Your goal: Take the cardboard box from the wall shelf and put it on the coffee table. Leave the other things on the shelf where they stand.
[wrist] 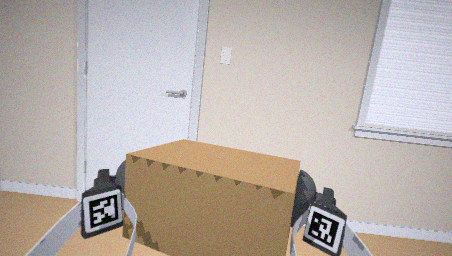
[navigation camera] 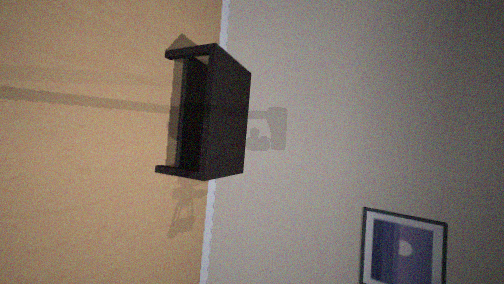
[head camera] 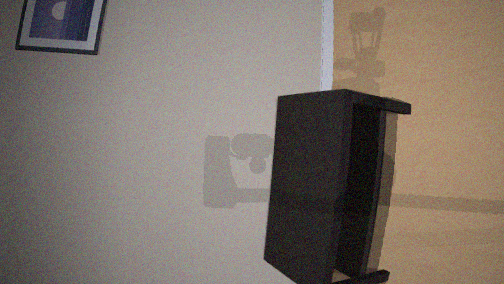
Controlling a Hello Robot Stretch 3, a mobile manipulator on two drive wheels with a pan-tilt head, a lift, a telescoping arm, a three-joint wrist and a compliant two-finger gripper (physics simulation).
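Frame: origin at the robot's base, x left, y back, z up, level; metres.
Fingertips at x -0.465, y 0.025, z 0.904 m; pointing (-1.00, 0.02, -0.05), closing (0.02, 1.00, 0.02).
Note:
Offsets run from my fingertips to a thing's middle. "pt": to the spot under its first point. Level surfaces: height alone.
The cardboard box {dx +0.035, dy +0.000, dz +0.006 m} (wrist: pixel 207 217) is between the two fingertips in the wrist view, with its top face roughly level and its lower part cut off by the frame edge. My gripper (wrist: pixel 216 181) is shut on the box, one dark rubber tip pressed on each side. The black coffee table {dz -0.454 m} (head camera: pixel 310 175) (navigation camera: pixel 227 115) shows in the head and navigation views, both turned sideways; its top is bare and it stands by the wall. The gripper and the box do not show in those two views. The wall shelf does not show in these views.
A framed picture (head camera: pixel 62 25) (navigation camera: pixel 404 250) hangs on the grey wall. Shadows of the robot fall on the floor and wall around the table. The wrist view shows a white door (wrist: pixel 135 60), a light switch {dx -1.476, dy +0.027, dz +0.316 m} (wrist: pixel 225 55) and a window with blinds {pt dx -1.385, dy +1.384, dz +0.362 m} (wrist: pixel 420 70) beyond the box.

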